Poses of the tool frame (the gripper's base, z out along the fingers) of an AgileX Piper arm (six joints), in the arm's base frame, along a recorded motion.
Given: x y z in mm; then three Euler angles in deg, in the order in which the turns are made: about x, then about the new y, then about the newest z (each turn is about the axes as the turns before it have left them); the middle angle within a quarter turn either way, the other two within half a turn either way.
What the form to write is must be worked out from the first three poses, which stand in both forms.
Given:
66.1 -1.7 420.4 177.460 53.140 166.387
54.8 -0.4 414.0 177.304 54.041 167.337
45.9 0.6 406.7 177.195 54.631 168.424
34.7 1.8 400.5 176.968 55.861 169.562
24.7 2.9 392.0 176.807 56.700 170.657
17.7 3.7 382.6 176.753 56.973 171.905
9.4 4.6 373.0 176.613 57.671 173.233
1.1 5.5 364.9 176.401 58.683 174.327
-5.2 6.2 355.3 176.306 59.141 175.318
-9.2 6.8 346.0 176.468 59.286 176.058
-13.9 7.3 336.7 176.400 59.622 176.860
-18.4 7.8 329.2 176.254 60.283 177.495
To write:
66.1 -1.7 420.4; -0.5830 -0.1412 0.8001; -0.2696 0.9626 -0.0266; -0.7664 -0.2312 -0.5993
54.8 -0.4 414.0; -0.5729 -0.1287 0.8094; -0.2561 0.9663 -0.0276; -0.7786 -0.2231 -0.5866
45.9 0.6 406.7; -0.5671 -0.1162 0.8154; -0.2395 0.9705 -0.0283; -0.7881 -0.2114 -0.5781
34.7 1.8 400.5; -0.5519 -0.1017 0.8277; -0.2240 0.9741 -0.0297; -0.8033 -0.2018 -0.5604
24.7 2.9 392.0; -0.5417 -0.0891 0.8358; -0.2080 0.9776 -0.0306; -0.8144 -0.1904 -0.5482
17.7 3.7 382.6; -0.5396 -0.0767 0.8384; -0.1876 0.9818 -0.0309; -0.8208 -0.1739 -0.5442
9.4 4.6 373.0; -0.5311 -0.0630 0.8450; -0.1672 0.9854 -0.0316; -0.8307 -0.1581 -0.5338
1.1 5.5 364.9; -0.5172 -0.0514 0.8543; -0.1520 0.9878 -0.0326; -0.8422 -0.1467 -0.5187
-5.2 6.2 355.3; -0.5112 -0.0419 0.8584; -0.1366 0.9901 -0.0330; -0.8485 -0.1341 -0.5119
-9.2 6.8 346.0; -0.5095 -0.0351 0.8597; -0.1215 0.9921 -0.0315; -0.8518 -0.1205 -0.5098
-13.9 7.3 336.7; -0.5049 -0.0277 0.8627; -0.1088 0.9936 -0.0318; -0.8563 -0.1099 -0.5047
-18.4 7.8 329.2; -0.4952 -0.0217 0.8685; -0.1003 0.9944 -0.0324; -0.8629 -0.1031 -0.4947

